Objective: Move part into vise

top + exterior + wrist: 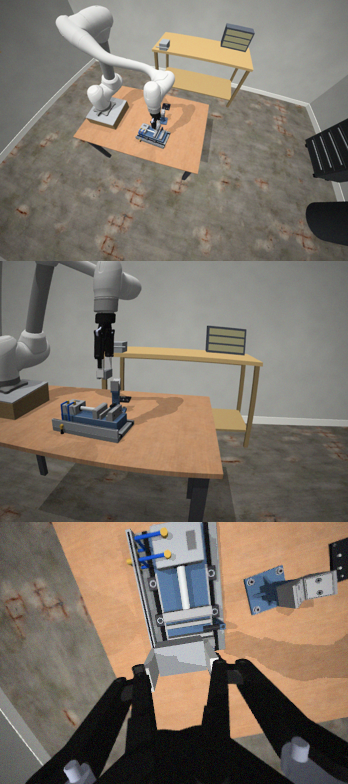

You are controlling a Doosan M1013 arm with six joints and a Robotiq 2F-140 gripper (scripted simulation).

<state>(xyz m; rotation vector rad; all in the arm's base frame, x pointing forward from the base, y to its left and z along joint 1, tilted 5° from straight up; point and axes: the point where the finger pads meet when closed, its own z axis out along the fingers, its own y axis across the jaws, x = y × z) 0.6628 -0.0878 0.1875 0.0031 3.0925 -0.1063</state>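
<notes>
Now: hand 30 mm above the part. The rest, counted from my hand: work stop (70 mm to the left, 170 mm below); moving jaw (30 mm behind, 20 mm to the left, 180 mm below); fixed jaw (30 mm ahead, 20 mm to the left, 180 mm below).
</notes>
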